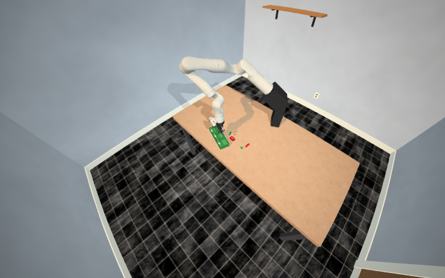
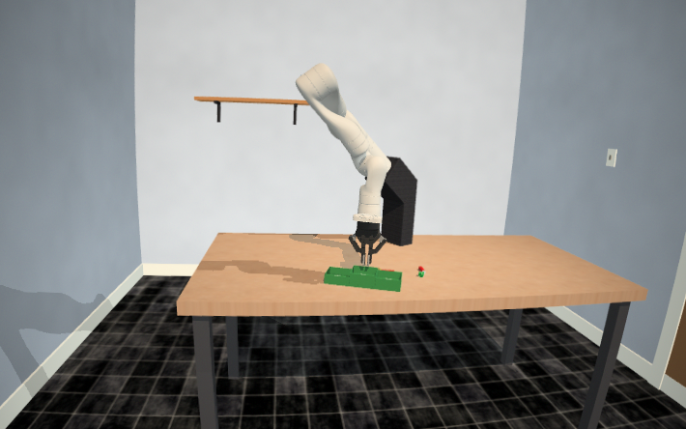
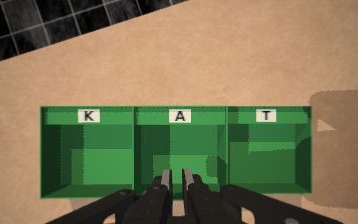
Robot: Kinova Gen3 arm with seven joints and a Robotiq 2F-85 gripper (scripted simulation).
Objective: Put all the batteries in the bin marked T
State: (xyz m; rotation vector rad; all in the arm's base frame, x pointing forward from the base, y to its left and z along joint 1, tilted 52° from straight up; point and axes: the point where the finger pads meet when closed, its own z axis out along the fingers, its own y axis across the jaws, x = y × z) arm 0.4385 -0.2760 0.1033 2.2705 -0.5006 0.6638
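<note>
My hand is 10 mm short of the joined green bins, 10 mm to the left of it and 60 mm above it. Round my hand: red 9 V battery: 20 mm behind, 110 mm to the left, 70 mm below; then small yellow nut: 80 mm behind, 100 mm to the left, 70 mm below; then green cylindrical battery: 60 mm behind, 60 mm to the left, 70 mm below.
</note>
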